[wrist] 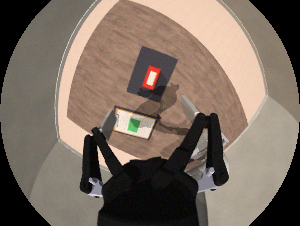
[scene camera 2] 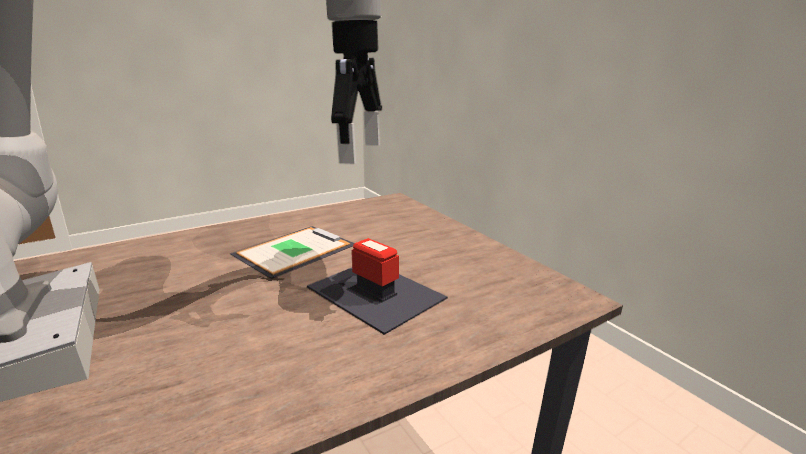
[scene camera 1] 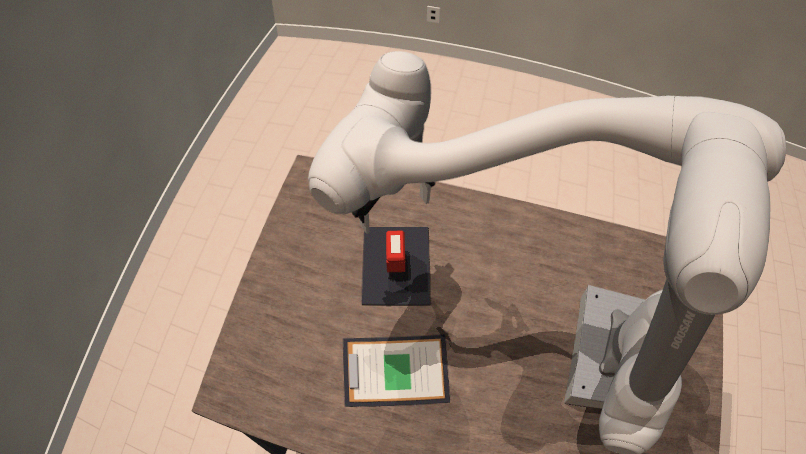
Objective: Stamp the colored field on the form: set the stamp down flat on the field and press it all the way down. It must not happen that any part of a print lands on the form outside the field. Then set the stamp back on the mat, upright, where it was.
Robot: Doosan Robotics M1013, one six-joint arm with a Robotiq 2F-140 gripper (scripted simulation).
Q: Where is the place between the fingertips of the gripper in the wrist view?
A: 147, 107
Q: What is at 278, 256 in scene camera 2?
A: A form.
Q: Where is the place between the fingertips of the gripper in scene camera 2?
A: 361, 153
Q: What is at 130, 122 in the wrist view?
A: A form.
